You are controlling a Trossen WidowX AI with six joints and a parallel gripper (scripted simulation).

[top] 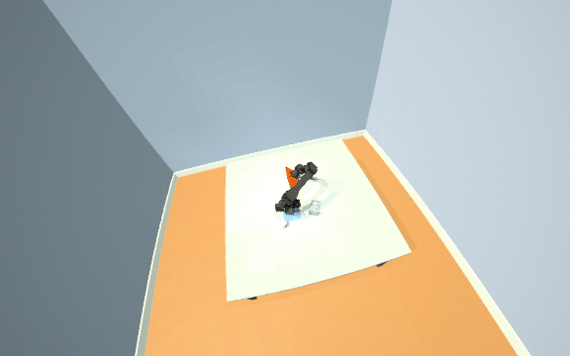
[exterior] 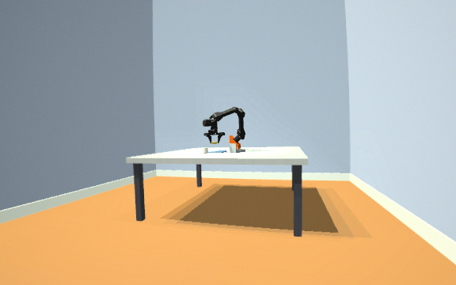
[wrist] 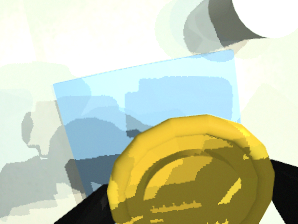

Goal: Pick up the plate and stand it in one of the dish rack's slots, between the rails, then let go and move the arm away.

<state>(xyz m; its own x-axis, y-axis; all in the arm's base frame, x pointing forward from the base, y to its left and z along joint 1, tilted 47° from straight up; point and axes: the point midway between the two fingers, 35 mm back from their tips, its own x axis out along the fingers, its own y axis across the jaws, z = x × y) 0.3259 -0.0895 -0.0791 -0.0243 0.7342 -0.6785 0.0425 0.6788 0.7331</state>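
Right now the see-through dish rack is 10 mm behind my gripper tip, 210 mm to the left of it and 60 mm below it. From my gripper tip the other things lie so: light blue mat 30 mm behind, 20 mm to the left, 80 mm below; white cup 70 mm ahead, 60 mm to the right, 50 mm below; yellow plate 10 mm above.
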